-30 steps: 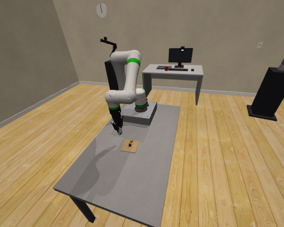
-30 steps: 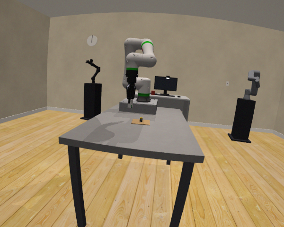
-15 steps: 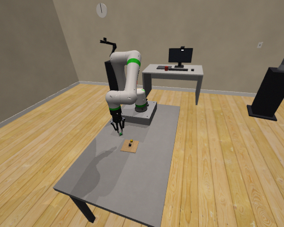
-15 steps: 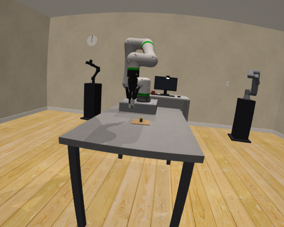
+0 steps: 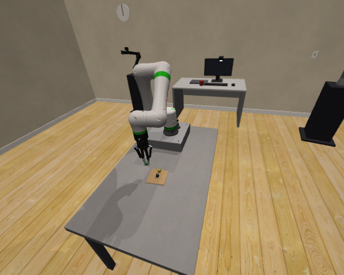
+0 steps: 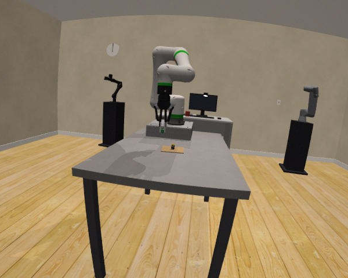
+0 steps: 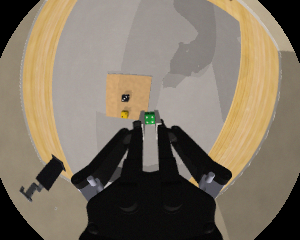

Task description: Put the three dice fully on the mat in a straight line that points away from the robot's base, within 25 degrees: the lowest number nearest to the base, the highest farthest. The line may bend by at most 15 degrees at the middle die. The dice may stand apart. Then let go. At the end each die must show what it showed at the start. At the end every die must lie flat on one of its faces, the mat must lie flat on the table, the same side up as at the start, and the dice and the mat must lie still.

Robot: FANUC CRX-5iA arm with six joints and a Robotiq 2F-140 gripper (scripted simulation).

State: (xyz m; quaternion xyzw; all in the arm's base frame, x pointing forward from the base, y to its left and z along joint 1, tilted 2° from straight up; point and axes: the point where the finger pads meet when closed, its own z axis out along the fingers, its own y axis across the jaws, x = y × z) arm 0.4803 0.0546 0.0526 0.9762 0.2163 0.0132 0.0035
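Right now my hand is 1 cm past the black die, 8 cm to the right of it and 12 cm above it. Also, from my hand: tan mat: 1 cm behind, 8 cm to the left, 14 cm below; then green die: 2 cm below; then yellow die: 6 cm behind, 6 cm to the left, 12 cm below.
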